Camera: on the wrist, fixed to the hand. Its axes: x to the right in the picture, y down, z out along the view.
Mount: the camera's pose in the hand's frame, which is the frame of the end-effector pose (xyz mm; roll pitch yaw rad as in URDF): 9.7 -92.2 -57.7 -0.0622 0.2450 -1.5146
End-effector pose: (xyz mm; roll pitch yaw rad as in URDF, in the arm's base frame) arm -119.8 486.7 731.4 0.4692 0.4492 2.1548
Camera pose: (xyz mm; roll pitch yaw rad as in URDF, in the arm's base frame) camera -55.5 491.2 643.3 -0.6089 0.6599 0.2819
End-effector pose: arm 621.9 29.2 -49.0 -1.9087 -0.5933 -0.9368
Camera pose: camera 572.3 56.4 44.4 1.6431 -1.0251 2.0261
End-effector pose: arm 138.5 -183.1 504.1 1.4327 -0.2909 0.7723
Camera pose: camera 134.5 -124.9 411.8 1.7893 1.2095 1.0795
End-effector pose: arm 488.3 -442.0 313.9 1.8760 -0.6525 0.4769
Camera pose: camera 495.3 -345.3 263.7 2.0687 0.6985 1.2276
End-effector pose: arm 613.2 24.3 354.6 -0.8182 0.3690 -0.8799
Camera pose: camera 544.3 -57.4 377.1 -0.5352 -0.5065 -2.1655
